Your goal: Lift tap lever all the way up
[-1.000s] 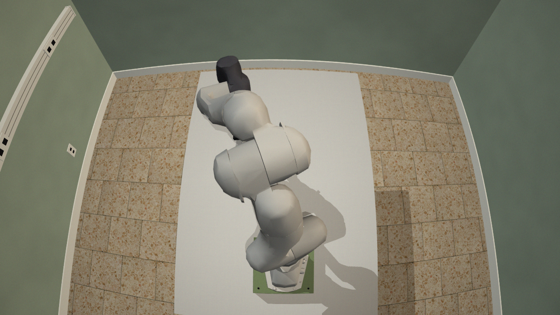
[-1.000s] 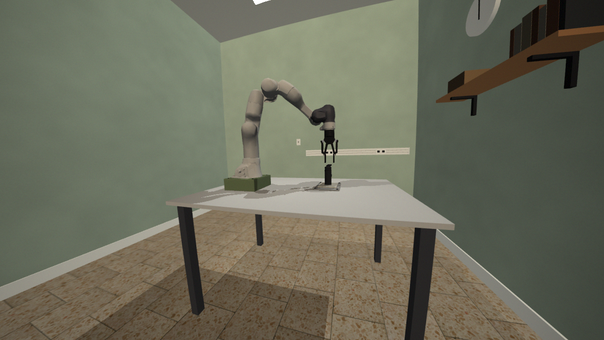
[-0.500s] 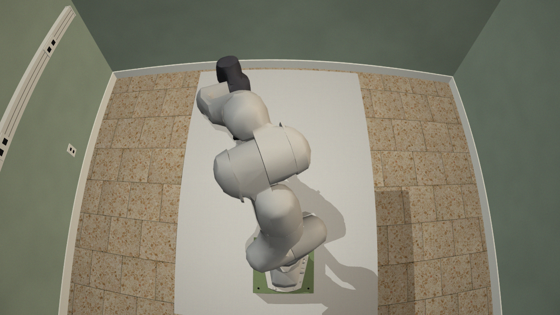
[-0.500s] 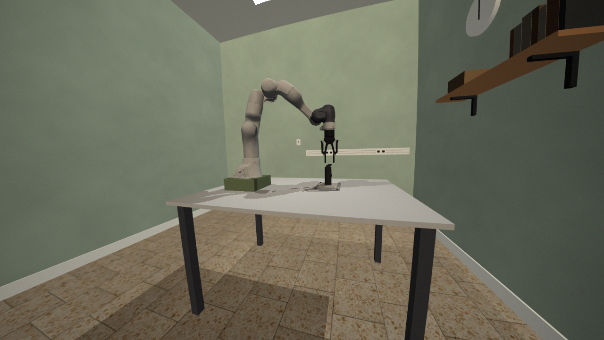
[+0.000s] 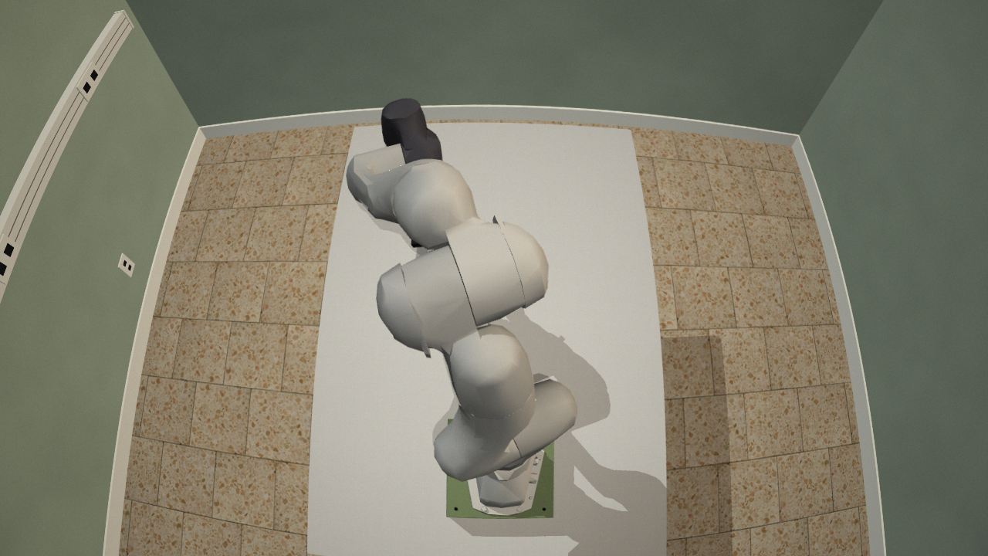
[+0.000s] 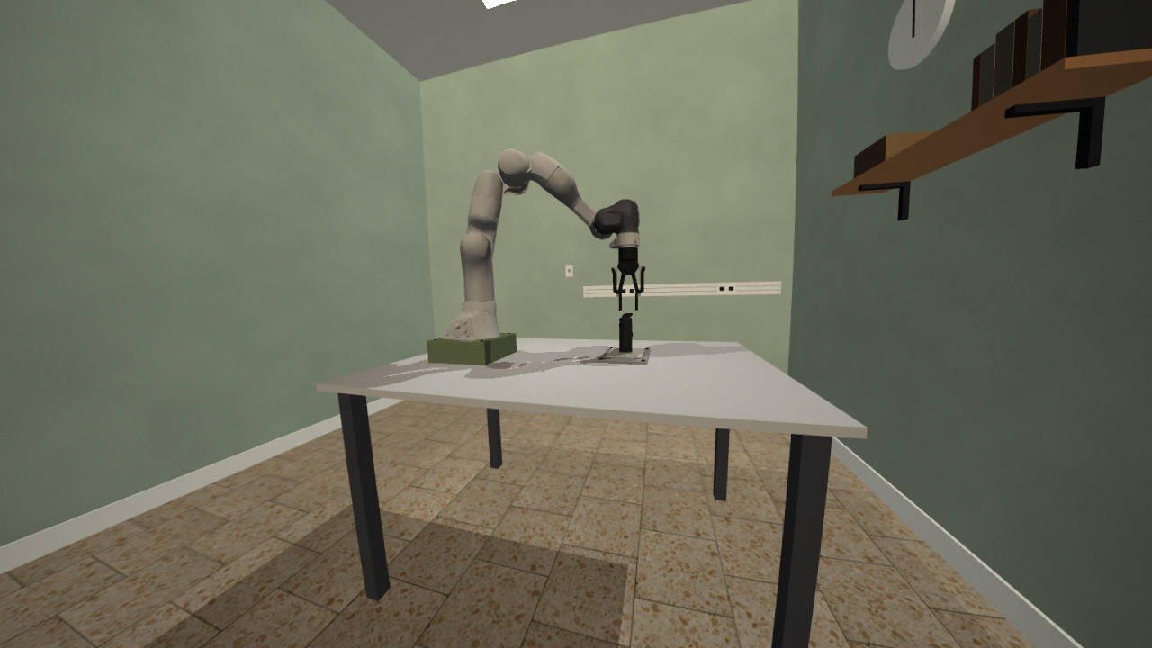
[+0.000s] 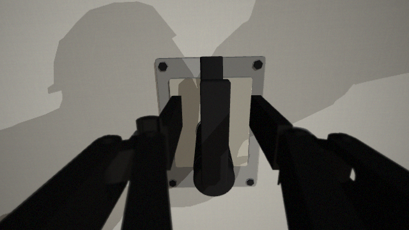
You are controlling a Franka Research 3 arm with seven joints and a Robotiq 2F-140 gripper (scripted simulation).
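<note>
Now: hand 3 cm to the left of the dark lever and 5 cm above it. Round my hand: tap: 6 cm to the right, 9 cm below; plate: 9 cm to the right, 19 cm below.
</note>
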